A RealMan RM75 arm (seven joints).
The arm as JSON. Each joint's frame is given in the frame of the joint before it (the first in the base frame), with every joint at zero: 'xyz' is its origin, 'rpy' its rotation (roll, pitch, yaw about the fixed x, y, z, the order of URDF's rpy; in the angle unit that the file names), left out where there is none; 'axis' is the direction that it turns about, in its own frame. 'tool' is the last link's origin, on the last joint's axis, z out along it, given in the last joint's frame.
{
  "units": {
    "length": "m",
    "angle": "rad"
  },
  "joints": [
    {
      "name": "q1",
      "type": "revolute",
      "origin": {
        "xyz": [
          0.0,
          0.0,
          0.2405
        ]
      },
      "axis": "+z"
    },
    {
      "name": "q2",
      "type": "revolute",
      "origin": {
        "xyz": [
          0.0,
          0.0,
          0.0
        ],
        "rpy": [
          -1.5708,
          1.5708,
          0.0
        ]
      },
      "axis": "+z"
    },
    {
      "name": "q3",
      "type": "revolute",
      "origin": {
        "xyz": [
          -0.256,
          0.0,
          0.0
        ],
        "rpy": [
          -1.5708,
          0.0,
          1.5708
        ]
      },
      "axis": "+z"
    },
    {
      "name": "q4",
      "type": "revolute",
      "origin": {
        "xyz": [
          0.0,
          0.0,
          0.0
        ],
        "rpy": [
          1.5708,
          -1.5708,
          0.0
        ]
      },
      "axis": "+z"
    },
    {
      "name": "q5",
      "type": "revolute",
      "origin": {
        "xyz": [
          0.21,
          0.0,
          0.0
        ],
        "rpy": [
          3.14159,
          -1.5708,
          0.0
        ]
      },
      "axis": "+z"
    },
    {
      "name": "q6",
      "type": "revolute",
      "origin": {
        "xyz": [
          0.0,
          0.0,
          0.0
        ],
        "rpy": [
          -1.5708,
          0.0,
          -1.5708
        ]
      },
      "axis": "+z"
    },
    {
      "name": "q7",
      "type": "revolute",
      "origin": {
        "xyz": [
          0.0,
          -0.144,
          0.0
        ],
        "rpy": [
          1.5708,
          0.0,
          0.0
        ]
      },
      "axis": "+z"
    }
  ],
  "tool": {
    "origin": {
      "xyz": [
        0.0,
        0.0,
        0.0
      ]
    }
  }
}
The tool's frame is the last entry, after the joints.
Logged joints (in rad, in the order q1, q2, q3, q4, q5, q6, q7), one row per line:
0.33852 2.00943 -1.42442 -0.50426 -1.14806 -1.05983 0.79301
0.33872 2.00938 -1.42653 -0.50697 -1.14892 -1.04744 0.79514
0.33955 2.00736 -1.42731 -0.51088 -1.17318 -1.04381 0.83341
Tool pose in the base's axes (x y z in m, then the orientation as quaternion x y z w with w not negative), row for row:
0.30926 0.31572 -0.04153 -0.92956 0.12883 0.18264 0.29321
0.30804 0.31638 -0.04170 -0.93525 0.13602 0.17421 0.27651
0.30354 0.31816 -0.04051 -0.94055 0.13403 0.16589 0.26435
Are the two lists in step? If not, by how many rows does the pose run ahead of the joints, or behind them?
The pose runs 2 rows ahead of the joints: the pose in row i belongs to the joints in row i + 2.
